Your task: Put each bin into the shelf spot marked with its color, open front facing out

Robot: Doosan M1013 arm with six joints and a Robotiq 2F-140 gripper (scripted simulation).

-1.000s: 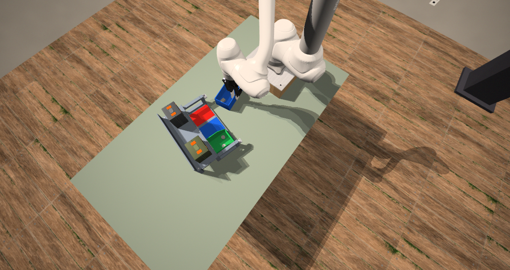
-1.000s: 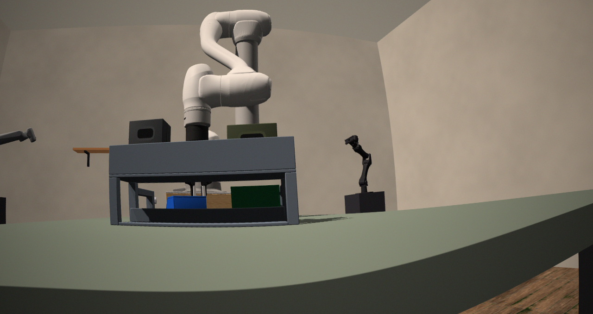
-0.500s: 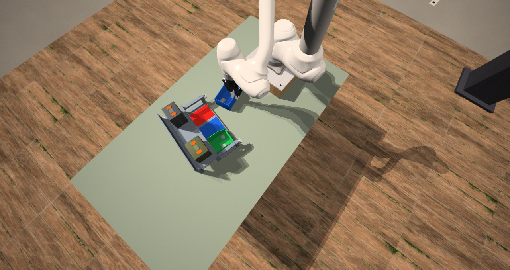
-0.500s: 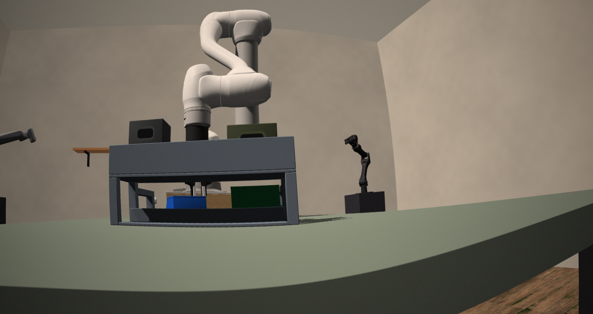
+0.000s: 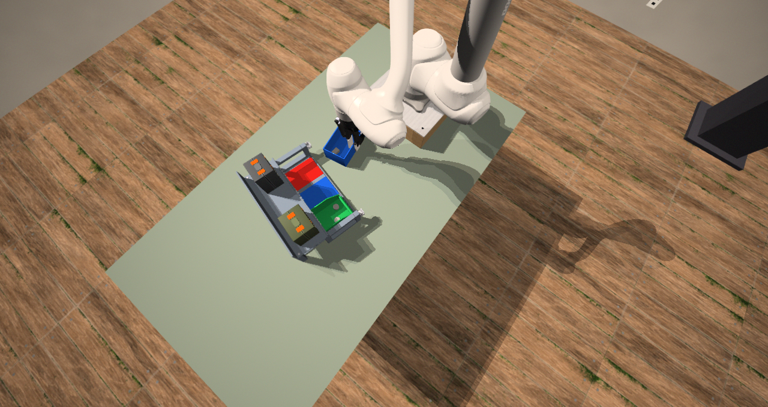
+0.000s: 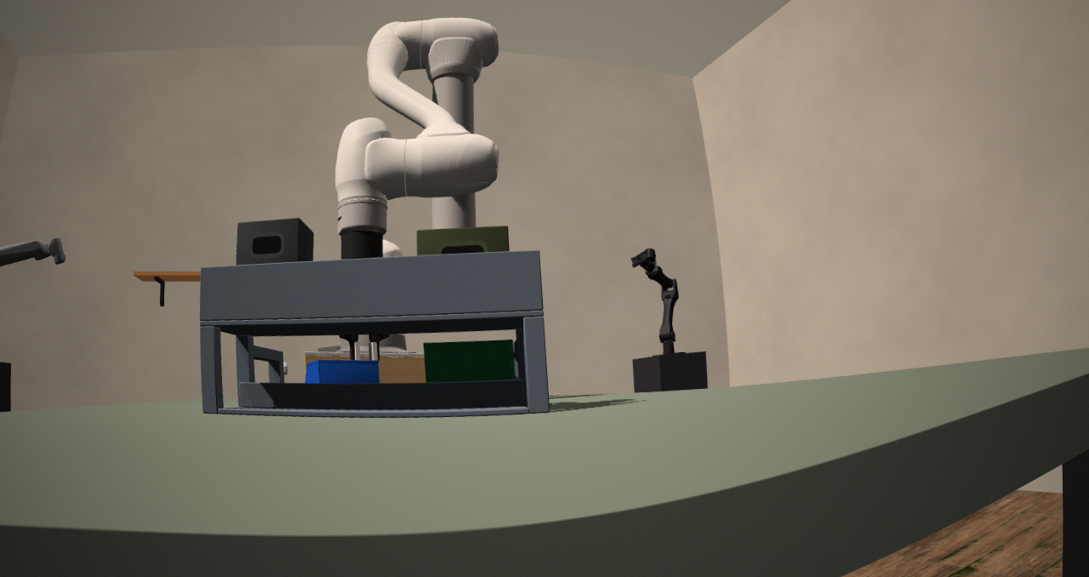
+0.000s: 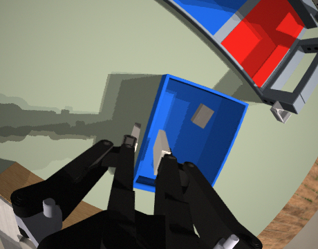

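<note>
Right now my hand is 50 mm to the left of the blue bin and 40 mm above it. Round my hand: black box 330 mm ahead, 140 mm to the right, 90 mm above; olive box 390 mm ahead, 90 mm to the left, 70 mm above; green bin 290 mm ahead, 110 mm to the left, 30 mm below.
</note>
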